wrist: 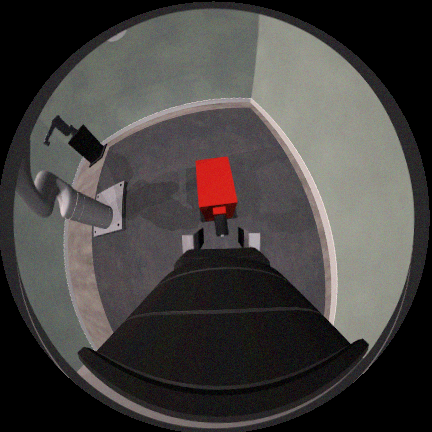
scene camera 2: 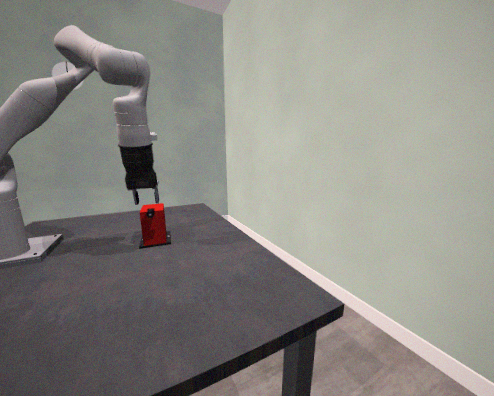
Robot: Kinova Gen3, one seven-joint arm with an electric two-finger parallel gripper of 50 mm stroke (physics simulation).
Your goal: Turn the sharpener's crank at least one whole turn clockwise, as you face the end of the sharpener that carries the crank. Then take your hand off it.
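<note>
The sharpener [scene camera 2: 153,227] [wrist: 216,182] is an upright red box on a dark base on the table. Its crank [scene camera 2: 150,213] [wrist: 220,224] shows as a short black part at the upper part of the end facing the scene camera; its handle's shape is too small to tell there. In the wrist view it points toward my gripper [scene camera 2: 146,200] [wrist: 220,237]. The gripper is open and empty, pointing down. Its fingertips are slightly above the sharpener's top in the scene view, and the crank's outer end appears between them in the wrist view. No contact can be seen.
The dark table [scene camera 2: 200,300] [wrist: 150,145] bears the arm's base plate [scene camera 2: 47,245] [wrist: 116,205] at the left. A black box with a bent arm [wrist: 86,144] shows beyond the table's left edge. Green walls [scene camera 2: 360,125] [wrist: 350,130] stand behind and to the right.
</note>
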